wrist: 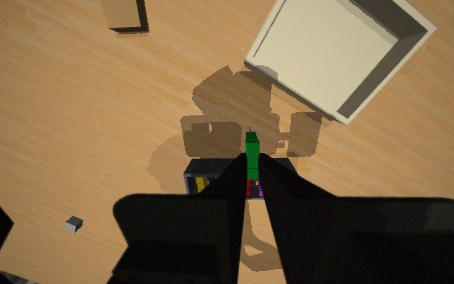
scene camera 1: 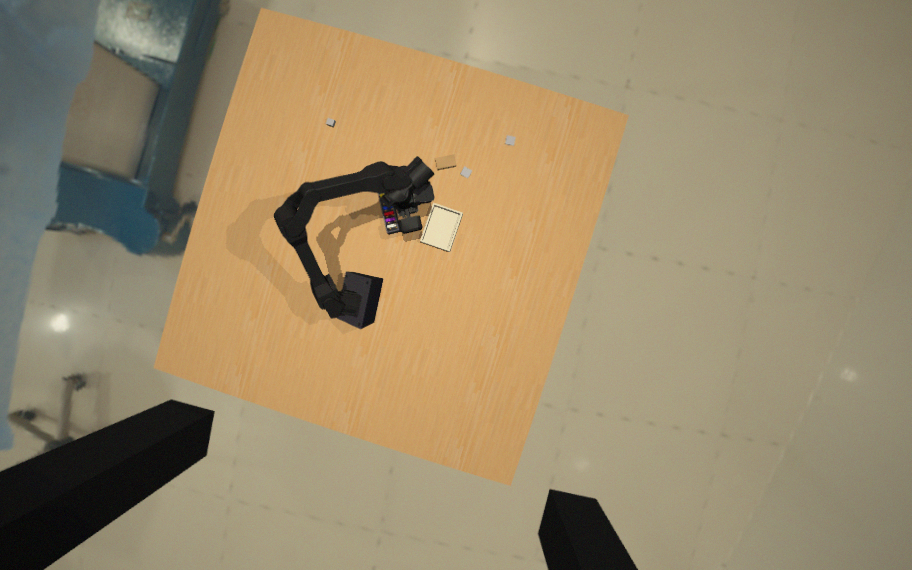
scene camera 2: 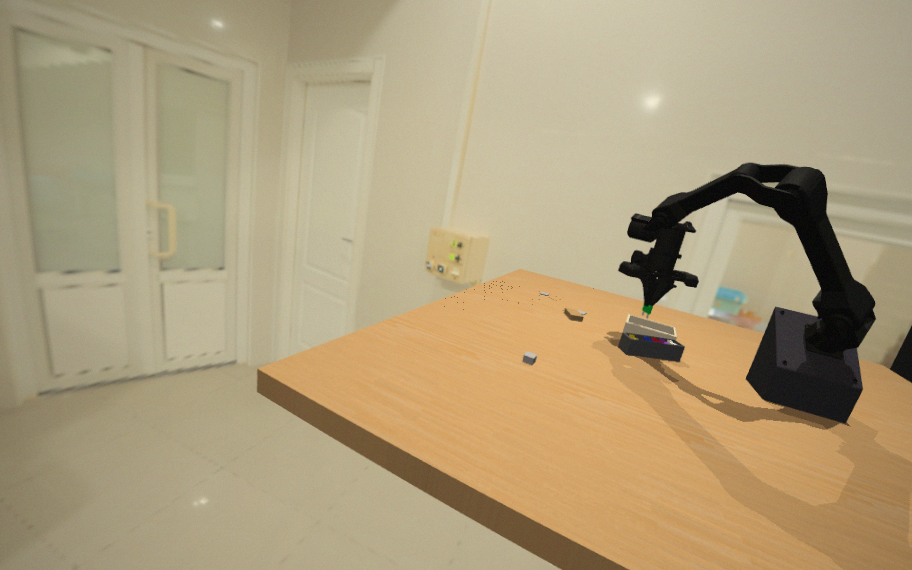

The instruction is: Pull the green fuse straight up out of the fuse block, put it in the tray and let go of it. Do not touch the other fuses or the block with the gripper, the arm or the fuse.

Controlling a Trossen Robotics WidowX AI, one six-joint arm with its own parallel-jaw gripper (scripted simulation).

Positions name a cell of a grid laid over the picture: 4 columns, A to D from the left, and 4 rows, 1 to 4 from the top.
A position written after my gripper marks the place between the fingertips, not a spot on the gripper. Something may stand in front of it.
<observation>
My gripper shows in the wrist view (C3), in scene camera 1 (B2) and in scene camera 2 (C3).
</observation>
